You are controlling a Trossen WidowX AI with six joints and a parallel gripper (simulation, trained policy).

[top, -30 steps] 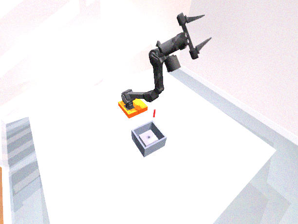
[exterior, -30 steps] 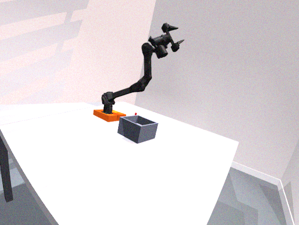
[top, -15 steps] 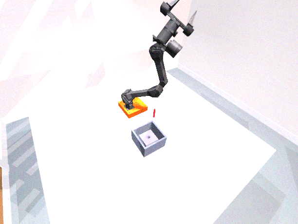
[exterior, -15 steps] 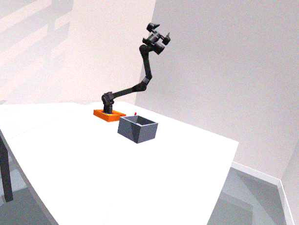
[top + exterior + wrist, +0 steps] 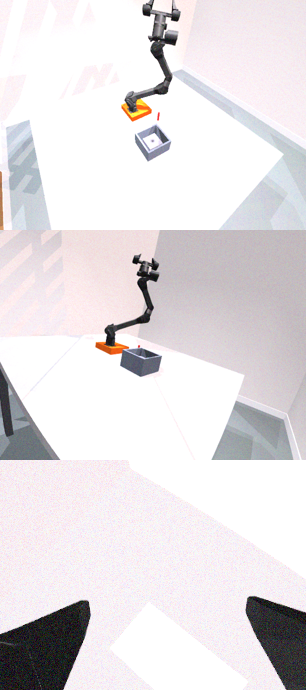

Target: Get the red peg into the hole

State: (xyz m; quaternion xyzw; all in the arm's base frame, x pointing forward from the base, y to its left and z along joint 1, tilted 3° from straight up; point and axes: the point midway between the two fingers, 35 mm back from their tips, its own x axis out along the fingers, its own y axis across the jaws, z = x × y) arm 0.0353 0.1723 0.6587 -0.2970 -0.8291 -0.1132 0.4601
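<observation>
Right now my gripper tip is 16 cm short of the red peg, 7 cm to the left of it and 68 cm above it. Round my gripper tip: grey box (33 cm ahead, 22 cm to the right, 70 cm below).
</observation>
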